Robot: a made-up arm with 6 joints. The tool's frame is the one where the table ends. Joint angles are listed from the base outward.
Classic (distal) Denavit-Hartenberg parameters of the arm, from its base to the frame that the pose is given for. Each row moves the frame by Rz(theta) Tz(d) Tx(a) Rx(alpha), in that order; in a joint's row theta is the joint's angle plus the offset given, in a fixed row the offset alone. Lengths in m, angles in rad.
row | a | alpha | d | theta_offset
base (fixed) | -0.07 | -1.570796 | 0.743 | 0
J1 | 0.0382 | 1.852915 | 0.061 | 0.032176
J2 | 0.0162 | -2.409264 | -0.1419 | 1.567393
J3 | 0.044 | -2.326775 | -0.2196 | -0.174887
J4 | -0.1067 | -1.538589 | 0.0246 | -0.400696
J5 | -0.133 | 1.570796 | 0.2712 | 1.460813
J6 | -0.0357 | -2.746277 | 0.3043 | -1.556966
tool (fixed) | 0 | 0 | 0.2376 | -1.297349
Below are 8 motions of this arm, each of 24 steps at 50 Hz.
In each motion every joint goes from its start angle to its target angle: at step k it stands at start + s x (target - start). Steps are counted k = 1, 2, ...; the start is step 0. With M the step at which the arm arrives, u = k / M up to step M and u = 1 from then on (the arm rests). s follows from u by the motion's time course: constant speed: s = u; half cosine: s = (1 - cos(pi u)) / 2; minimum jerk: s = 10 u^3 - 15 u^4 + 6 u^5.
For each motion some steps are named. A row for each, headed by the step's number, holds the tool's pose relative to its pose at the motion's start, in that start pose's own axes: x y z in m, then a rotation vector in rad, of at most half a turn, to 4 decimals.
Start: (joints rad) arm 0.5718 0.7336 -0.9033 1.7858 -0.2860 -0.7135
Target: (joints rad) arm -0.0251 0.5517 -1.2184 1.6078 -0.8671 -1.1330
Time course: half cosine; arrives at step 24
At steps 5, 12, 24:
5: 0.0101 0.0121 -0.0162 0.0670 -0.0177 0.0603
12: 0.0522 0.0646 -0.0638 0.3058 -0.1246 0.3178
24: 0.1049 0.1356 -0.0915 0.5518 -0.3481 0.6842

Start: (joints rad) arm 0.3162 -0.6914 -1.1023 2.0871 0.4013 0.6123
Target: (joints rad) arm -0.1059 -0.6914 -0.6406 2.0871 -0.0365 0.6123
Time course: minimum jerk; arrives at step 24
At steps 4, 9, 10, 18, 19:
4: -0.0033 0.0000 -0.0047 0.0088 0.0117 -0.0035
9: -0.0243 0.0021 -0.0366 0.0673 0.0873 -0.0201
10: -0.0299 0.0032 -0.0461 0.0842 0.1087 -0.0227
18: -0.0625 0.0195 -0.1167 0.2015 0.2545 -0.0091
19: -0.0641 0.0210 -0.1215 0.2086 0.2635 -0.0061

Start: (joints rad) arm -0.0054 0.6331 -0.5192 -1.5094 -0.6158 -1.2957
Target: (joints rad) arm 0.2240 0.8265 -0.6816 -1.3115 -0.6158 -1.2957
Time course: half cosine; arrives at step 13
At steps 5, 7, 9, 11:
5: -0.0012 0.0094 0.0246 0.0005 0.1605 -0.0884
7: 0.0019 0.0169 0.0432 0.0027 0.2786 -0.1556
9: 0.0078 0.0241 0.0607 0.0062 0.3900 -0.2202
11: 0.0138 0.0291 0.0729 0.0095 0.4690 -0.2666

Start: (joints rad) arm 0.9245 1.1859 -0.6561 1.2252 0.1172 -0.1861
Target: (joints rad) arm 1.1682 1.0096 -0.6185 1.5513 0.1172 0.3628
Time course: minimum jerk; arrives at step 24
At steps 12, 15, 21, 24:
12: -0.0070 -0.0425 0.0955 -0.1665 0.0603 -0.2023
15: -0.0073 -0.0526 0.1422 -0.2497 0.0633 -0.2912
21: -0.0054 -0.0567 0.1973 -0.3494 0.0476 -0.3893
24: -0.0052 -0.0567 0.2007 -0.3556 0.0460 -0.3952

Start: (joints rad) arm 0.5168 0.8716 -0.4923 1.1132 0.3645 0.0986
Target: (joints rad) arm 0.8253 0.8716 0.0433 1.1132 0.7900 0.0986
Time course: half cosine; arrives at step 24
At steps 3, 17, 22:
3: 0.0050 -0.0014 0.0017 0.0013 -0.0002 0.0131
17: 0.0953 -0.0085 0.0186 0.0766 0.0154 0.2248
22: 0.1122 -0.0057 0.0179 0.1050 0.0236 0.2578

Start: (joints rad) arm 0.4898 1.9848 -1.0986 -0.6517 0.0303 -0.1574
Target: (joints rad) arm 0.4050 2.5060 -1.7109 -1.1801 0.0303 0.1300
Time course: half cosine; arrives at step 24
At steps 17, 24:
17: 0.0678 -0.0597 0.0445 -0.3472 -0.4040 0.1010
24: 0.0791 -0.0604 0.0710 -0.4364 -0.4681 0.1259

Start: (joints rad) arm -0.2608 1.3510 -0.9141 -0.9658 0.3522 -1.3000
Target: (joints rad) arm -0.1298 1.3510 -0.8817 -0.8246 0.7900 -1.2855
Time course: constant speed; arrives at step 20
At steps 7, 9, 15, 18, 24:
7: 0.0002 -0.0187 0.0100 -0.1179 0.0708 -0.0409
9: 0.0002 -0.0243 0.0130 -0.1524 0.0906 -0.0504
15: 0.0003 -0.0418 0.0230 -0.2582 0.1484 -0.0728
18: 0.0005 -0.0509 0.0284 -0.3122 0.1762 -0.0807
24: 0.0007 -0.0571 0.0322 -0.3486 0.1943 -0.0846

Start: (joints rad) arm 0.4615 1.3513 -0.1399 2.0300 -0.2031 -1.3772
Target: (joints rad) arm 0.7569 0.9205 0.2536 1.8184 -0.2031 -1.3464
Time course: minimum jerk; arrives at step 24
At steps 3, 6, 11, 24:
3: -0.0029 -0.0022 -0.0014 -0.0069 0.0019 0.0108
6: -0.0188 -0.0145 -0.0081 -0.0422 0.0124 0.0711
11: -0.0731 -0.0666 -0.0207 -0.1417 0.0540 0.3052
24: -0.1439 -0.1768 -0.0042 -0.1958 0.1377 0.7690

